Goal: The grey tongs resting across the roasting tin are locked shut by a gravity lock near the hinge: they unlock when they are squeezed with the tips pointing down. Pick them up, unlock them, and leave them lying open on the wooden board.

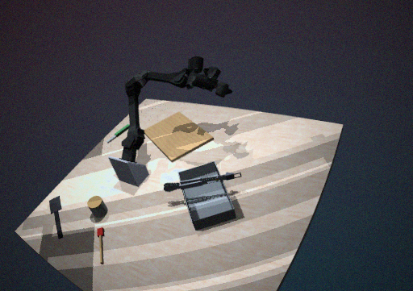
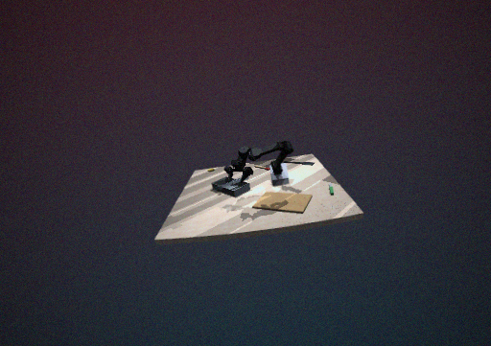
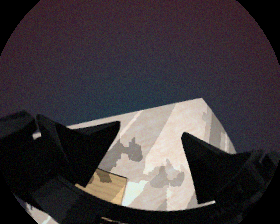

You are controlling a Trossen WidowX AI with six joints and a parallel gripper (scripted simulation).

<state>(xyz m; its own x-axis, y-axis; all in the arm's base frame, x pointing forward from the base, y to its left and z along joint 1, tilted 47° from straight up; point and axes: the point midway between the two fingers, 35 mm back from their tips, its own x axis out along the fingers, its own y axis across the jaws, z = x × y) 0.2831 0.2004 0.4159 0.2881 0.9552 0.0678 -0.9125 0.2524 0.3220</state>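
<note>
Right now my gripper tip is 110 mm short of the roasting tin, 450 mm to the left of it and 210 mm above it. From my gripper tip the other things lie so: wooden board: 290 mm behind, 120 mm to the right, 230 mm below; red-headed tool: 170 mm behind, 860 mm to the right, 240 mm below; black spatula: 540 mm behind, 880 mm to the right, 240 mm below.
</note>
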